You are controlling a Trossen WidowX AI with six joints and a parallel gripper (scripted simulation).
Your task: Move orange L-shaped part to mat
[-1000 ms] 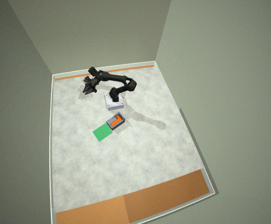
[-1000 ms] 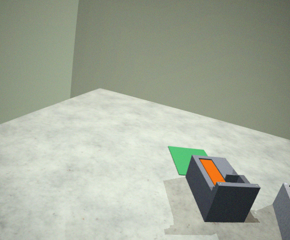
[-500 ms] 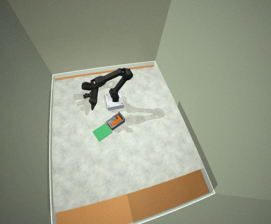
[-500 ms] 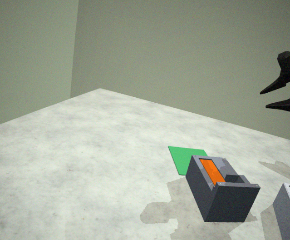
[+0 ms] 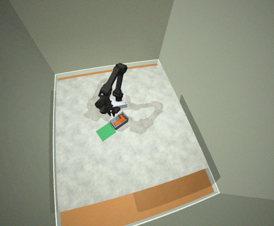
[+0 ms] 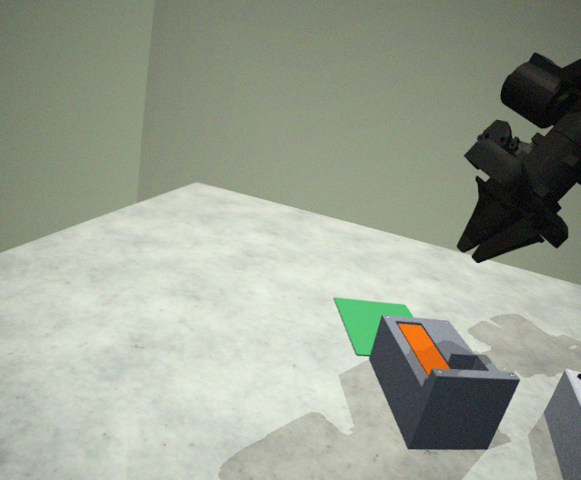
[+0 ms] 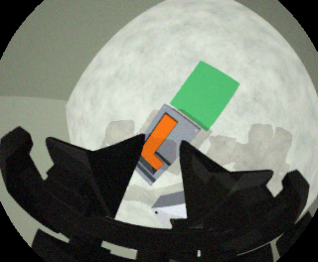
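The orange L-shaped part is 11 cm below my gripper tip, 6 cm to the left of it and 1 cm behind it. The rest, counted from my gripper tip: green mat: 18 cm below, 8 cm to the right, 8 cm ahead.
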